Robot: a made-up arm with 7 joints.
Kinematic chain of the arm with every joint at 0, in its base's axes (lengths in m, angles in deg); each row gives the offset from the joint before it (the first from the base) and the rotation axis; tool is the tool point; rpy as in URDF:
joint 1: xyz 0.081 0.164 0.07 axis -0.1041 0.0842 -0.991
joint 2: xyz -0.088 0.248 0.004 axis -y
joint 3: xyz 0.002 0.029 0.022 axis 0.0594 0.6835 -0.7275
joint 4: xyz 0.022 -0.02 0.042 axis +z
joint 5: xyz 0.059 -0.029 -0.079 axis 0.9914 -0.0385 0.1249
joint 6: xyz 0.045 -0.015 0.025 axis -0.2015 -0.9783 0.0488
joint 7: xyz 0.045 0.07 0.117 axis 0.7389 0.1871 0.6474
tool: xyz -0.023 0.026 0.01 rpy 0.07 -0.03 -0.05
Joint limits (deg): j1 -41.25..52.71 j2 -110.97..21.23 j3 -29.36..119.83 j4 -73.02..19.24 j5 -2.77..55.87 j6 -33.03..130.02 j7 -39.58..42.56
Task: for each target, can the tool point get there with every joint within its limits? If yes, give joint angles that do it. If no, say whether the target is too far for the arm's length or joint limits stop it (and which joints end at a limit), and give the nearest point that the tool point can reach.
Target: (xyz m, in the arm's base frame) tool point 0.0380 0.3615 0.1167
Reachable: yes | joints -0.94 10.25 90.99 -18.17 28.21 63.71 -25.62
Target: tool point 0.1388 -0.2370 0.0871
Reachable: no: joint limits stop it (at a limit: joint 1, joint 2, joint 5, joint 6, joint 7) | nearest point -0.0386 0.0791 0.0887 | short by 0.363 m
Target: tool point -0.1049 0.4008 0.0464
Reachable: yes | joints -12.57 -45.47 102.66 -46.32 17.59 109.11 17.75
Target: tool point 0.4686 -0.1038 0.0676
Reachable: no: joint limits stop it (at a limit: joint 1, joint 3, joint 5, joint 6, joint 7) | nearest point 0.3590 0.1441 0.0562 | short by 0.271 m
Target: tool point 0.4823 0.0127 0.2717
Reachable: no: joint limits stop it (at a limit: joint 1, joint 3, joint 5, joint 6, joint 7) | nearest point 0.3747 0.1856 0.1703 | short by 0.228 m
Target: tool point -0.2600 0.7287 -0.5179
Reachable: no: too far | nearest point -0.1104 0.4949 -0.1316 | short by 0.476 m
